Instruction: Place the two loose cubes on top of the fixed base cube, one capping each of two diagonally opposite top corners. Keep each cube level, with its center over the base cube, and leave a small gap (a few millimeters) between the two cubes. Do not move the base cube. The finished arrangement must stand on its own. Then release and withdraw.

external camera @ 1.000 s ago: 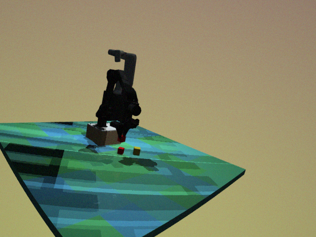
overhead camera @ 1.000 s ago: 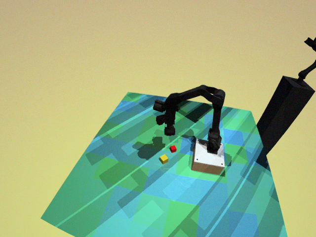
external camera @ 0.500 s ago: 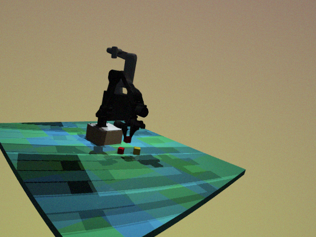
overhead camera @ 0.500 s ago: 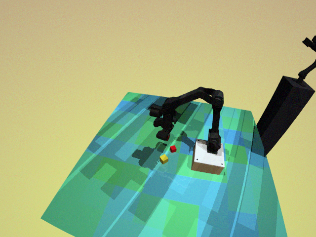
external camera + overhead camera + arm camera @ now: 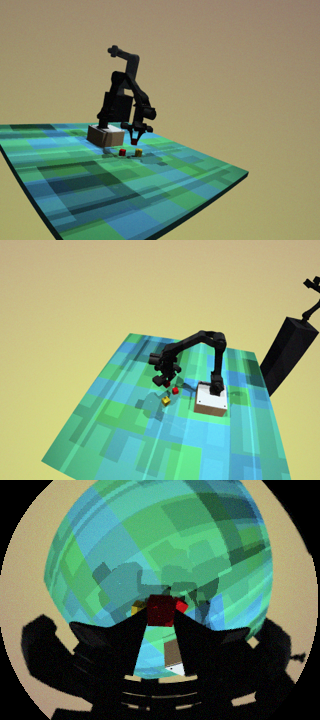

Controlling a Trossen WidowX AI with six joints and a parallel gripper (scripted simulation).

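The yellow base cube lies 2 cm behind my gripper tip, 7 cm to the left of it and 9 cm below it.
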